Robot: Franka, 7 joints.
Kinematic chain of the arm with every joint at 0, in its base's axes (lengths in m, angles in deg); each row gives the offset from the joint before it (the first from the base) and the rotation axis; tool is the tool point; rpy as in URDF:
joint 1: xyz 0 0 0.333 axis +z
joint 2: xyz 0 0 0 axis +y
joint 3: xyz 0 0 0.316 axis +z
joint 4: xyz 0.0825 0 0 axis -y
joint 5: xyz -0.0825 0 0.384 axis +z
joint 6: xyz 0 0 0 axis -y
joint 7: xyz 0.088 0 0 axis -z
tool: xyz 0 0 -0.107 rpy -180 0 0
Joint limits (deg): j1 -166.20..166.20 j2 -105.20..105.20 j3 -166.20..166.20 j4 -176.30..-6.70 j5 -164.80..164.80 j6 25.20..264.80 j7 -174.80..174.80
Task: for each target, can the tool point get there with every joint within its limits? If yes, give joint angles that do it. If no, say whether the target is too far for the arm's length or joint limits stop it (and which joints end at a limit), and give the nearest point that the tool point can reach.
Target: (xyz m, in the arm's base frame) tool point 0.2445 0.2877 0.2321
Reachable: yes | joints -61.16 2.87 101.20 -162.77 139.56 100.49 -57.91
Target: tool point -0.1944 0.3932 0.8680
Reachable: yes | joints -5.10 -25.46 64.95 -55.57 -96.00 236.39 5.06
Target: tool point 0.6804 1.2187 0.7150
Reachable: no: too far | nearest point 0.4034 0.7225 0.5595 | short by 0.589 m
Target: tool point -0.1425 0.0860 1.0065
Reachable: yes | joints 49.90 -51.69 4.86 -89.31 -74.18 205.18 5.58
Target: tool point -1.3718 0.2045 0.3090
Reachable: no: too far | nearest point -0.8484 0.1265 0.3182 | short by 0.529 m
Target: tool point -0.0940 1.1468 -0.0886
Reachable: no: too far | nearest point -0.0658 0.8028 0.0379 | short by 0.368 m
